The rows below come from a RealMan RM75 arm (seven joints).
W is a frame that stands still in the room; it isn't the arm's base.
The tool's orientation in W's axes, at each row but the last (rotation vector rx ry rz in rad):
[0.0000 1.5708 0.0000]
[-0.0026 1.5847 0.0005]
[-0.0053 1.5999 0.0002]
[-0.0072 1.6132 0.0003]
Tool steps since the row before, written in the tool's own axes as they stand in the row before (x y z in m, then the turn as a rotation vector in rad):
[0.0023 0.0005 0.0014 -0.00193 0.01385 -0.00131]
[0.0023 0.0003 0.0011 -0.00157 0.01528 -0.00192]
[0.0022 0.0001 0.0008 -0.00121 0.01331 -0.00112]
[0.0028 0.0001 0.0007 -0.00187 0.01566 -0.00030]
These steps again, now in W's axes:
[0.0014 0.0005 -0.0023 -0.00131 0.01385 0.00193]
[0.0011 0.0003 -0.0023 -0.00193 0.01528 0.00158]
[0.0007 0.0001 -0.0022 -0.00113 0.01331 0.00120]
[0.0006 0.0001 -0.0028 -0.00030 0.01567 0.00181]

